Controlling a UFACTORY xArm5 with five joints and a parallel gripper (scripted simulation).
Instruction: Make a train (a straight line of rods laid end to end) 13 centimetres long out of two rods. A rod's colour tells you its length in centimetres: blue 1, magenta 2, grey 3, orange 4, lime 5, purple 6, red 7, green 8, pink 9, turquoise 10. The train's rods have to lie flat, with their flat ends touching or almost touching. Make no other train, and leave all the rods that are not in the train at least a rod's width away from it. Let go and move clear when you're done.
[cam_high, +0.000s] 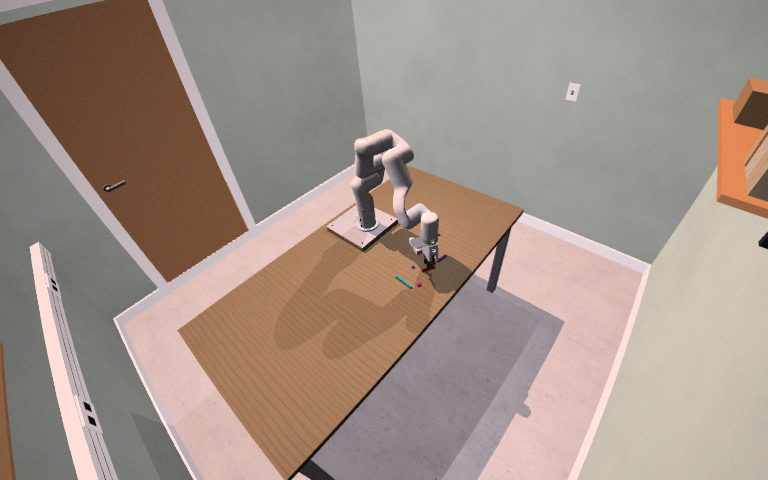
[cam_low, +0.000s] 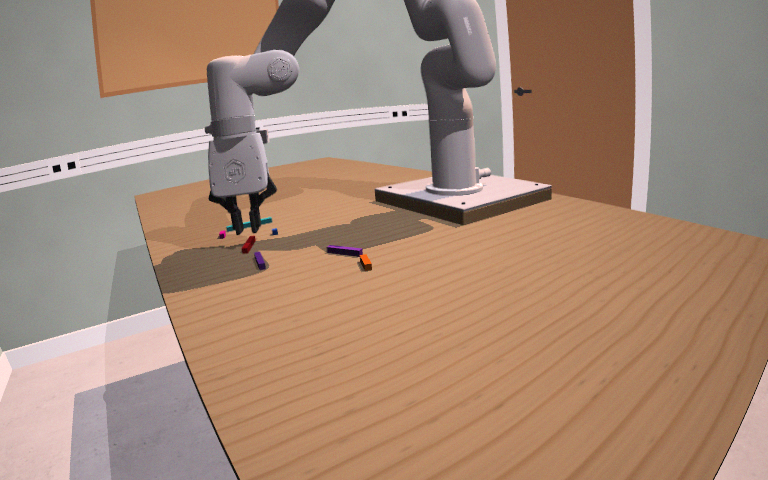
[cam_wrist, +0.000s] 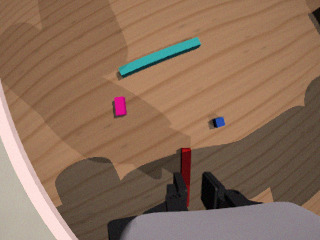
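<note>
Right now the red rod is 40 mm below my hand. The rest, counted from my hand: turquoise rod 30 mm behind, 140 mm to the right, 40 mm below; magenta rod 30 mm ahead, 110 mm to the right, 40 mm below; blue rod 60 mm behind, 40 mm to the right, 40 mm below.
</note>
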